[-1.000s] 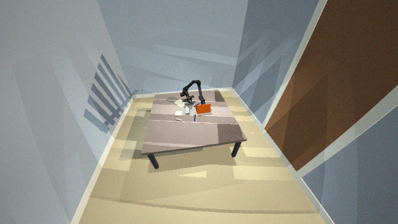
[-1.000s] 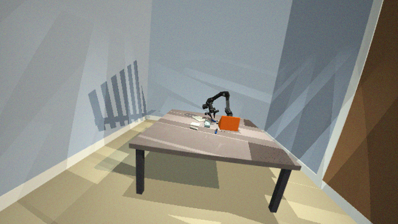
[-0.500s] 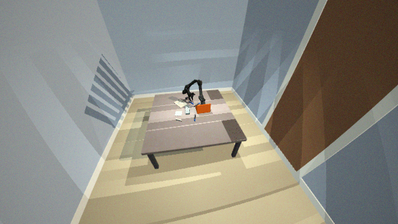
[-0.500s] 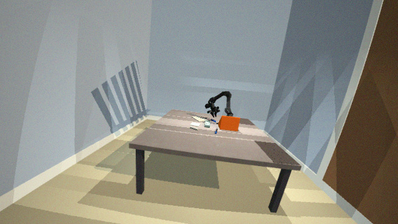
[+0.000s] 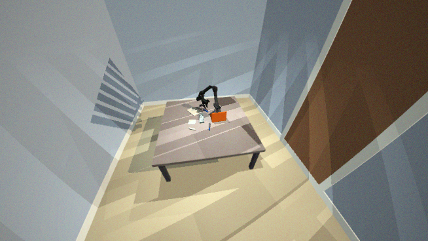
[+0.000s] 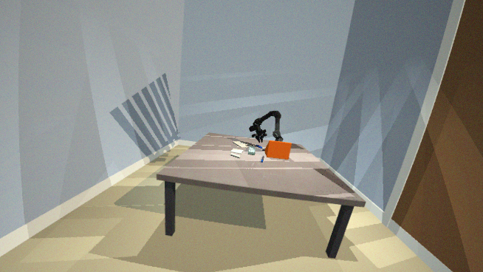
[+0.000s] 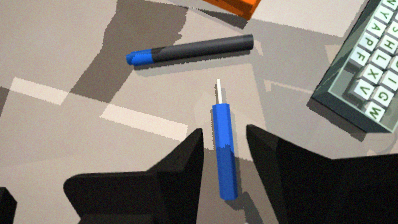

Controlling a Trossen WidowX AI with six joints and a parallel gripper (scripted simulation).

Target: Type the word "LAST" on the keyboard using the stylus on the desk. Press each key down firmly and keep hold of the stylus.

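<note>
Right now the blue stylus is 10 mm behind my gripper tip, 10 mm to the left of it and 50 mm below it. The rest, counted from my gripper tip: pale sheet: 210 mm ahead, 20 mm to the right, 60 mm below.
</note>
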